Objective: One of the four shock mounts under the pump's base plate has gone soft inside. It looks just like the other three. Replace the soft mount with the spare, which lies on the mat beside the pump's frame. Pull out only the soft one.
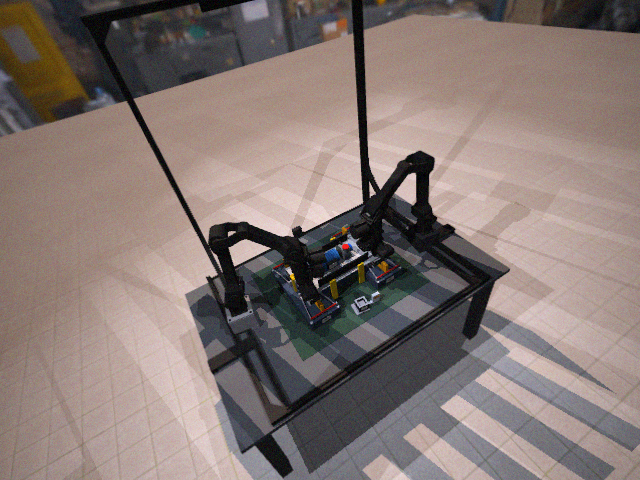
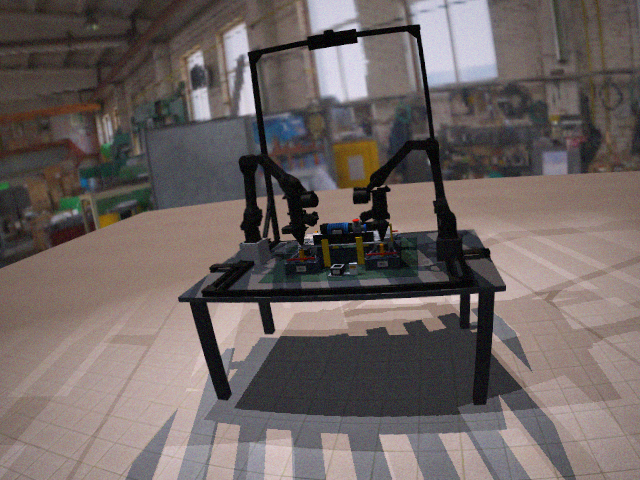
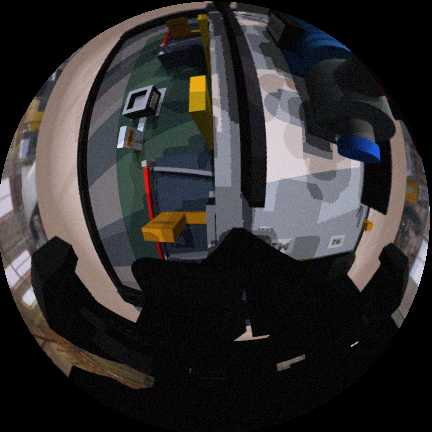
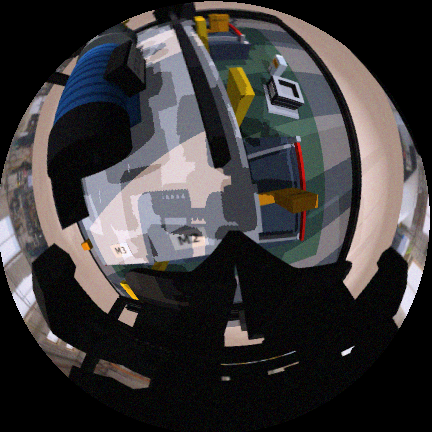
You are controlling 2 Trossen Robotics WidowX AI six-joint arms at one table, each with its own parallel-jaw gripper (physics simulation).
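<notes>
The pump with its blue motor stands on a grey base plate in a dark frame on the green mat. My left gripper is shut and empty, tips down at the plate corner marked M1. My right gripper is shut and empty at the corner marked M2. Orange mount tabs stick out beside each. A small grey block with an orange face, seemingly the spare, lies on the mat.
A white square tray sits next to the spare. Yellow posts stand at the frame's front. Labels M4 and M3 mark the far corners. A black gantry spans the table.
</notes>
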